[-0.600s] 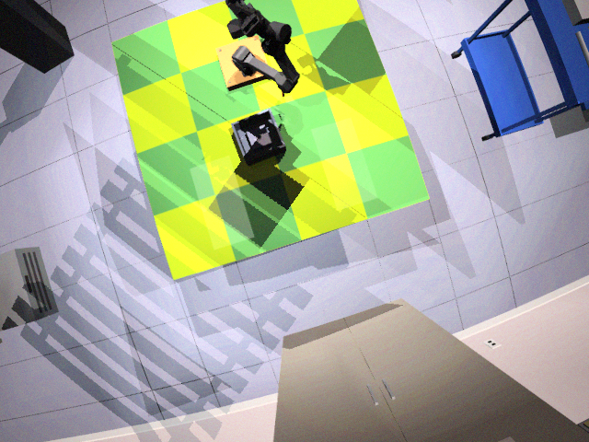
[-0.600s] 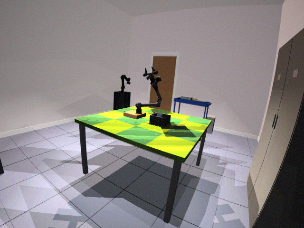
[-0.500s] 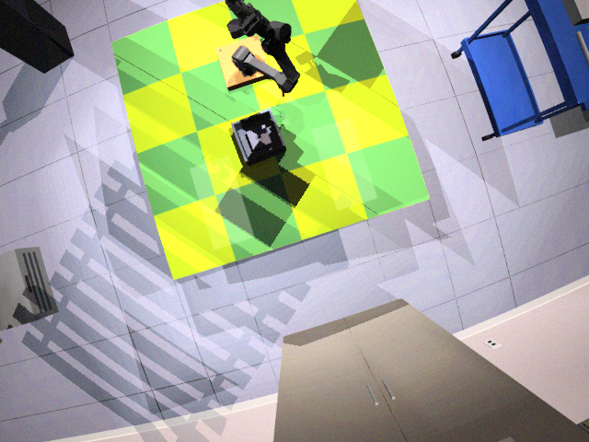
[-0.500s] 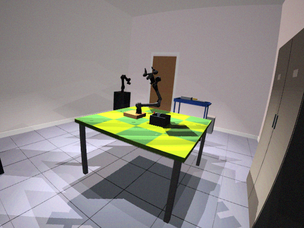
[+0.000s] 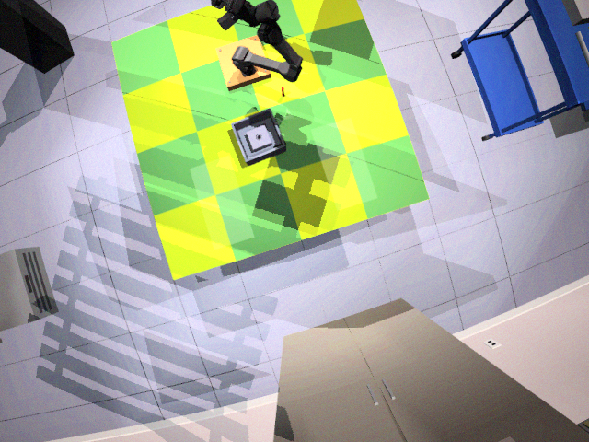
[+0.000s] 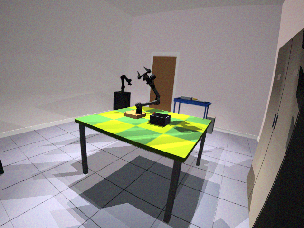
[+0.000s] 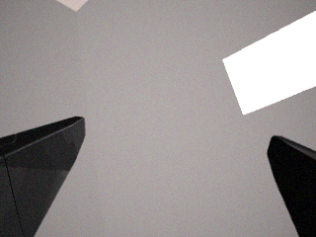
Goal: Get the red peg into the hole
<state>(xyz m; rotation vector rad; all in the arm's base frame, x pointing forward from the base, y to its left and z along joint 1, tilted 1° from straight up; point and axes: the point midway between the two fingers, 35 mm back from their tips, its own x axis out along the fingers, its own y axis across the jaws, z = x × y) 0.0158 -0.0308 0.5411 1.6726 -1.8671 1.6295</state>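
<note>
My gripper tip is 170 mm short of the red peg, 160 mm to the right of it and 570 mm above it. Also, from my gripper tip: plate (330 mm ahead, 40 mm to the right, 570 mm below); then dark box (330 mm ahead, 40 mm to the right, 580 mm below).
</note>
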